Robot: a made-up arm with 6 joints.
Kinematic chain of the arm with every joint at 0, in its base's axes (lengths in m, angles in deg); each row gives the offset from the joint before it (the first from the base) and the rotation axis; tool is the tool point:
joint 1: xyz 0 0 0.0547 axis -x
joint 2: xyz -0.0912 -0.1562 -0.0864 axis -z
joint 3: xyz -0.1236 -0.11 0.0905 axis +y
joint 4: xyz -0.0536 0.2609 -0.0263 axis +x
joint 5: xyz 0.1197 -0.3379 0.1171 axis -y
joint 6: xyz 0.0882 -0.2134 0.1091 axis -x
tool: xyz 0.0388 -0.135 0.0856
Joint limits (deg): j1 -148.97..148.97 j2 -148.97..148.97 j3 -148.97..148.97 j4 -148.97..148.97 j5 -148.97..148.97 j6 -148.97..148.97
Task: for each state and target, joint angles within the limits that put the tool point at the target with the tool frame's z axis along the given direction. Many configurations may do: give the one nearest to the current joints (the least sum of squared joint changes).
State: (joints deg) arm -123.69 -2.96 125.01 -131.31 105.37 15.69
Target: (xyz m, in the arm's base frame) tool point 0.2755 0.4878 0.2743 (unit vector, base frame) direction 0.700 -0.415 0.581
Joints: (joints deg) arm -71.50 -2.86 131.21 -94.28 67.82 -10.90
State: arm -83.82 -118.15 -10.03 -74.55 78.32 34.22
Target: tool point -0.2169 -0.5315 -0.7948 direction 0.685 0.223 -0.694
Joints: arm -87.28 -140.08 -14.05 -110.08 85.20 -0.89
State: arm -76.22 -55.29 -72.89 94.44 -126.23 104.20
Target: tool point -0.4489 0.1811 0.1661 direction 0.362 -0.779 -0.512
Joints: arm -49.29 -79.81 -56.66 112.35 -124.68 106.62
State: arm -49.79 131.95 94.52 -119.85 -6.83 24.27
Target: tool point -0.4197 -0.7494 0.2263 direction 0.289 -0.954 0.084
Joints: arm -1.06 148.97 59.87 -81.51 -1.97 -6.66
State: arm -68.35 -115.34 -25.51 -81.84 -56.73 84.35
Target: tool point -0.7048 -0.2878 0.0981 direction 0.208 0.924 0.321
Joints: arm -92.12 -96.84 8.54 -122.73 -55.03 61.12
